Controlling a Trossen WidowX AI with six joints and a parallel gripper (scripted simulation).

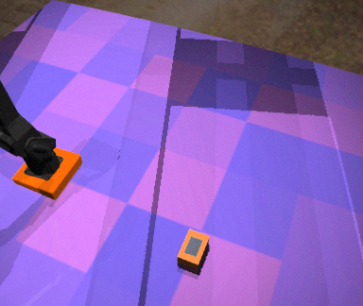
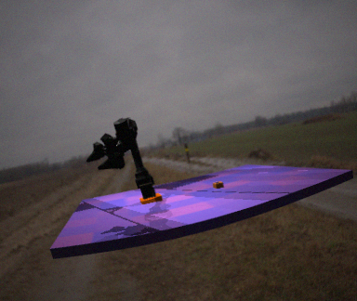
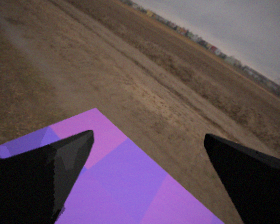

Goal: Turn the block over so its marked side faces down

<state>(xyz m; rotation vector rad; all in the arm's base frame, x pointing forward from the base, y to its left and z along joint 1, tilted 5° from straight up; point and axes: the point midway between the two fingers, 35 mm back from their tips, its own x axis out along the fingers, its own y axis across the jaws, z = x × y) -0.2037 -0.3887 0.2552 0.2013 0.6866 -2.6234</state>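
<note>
The block is 61 cm ahead of my gripper tip, 33 cm to the left of it and 24 cm below it.
</note>
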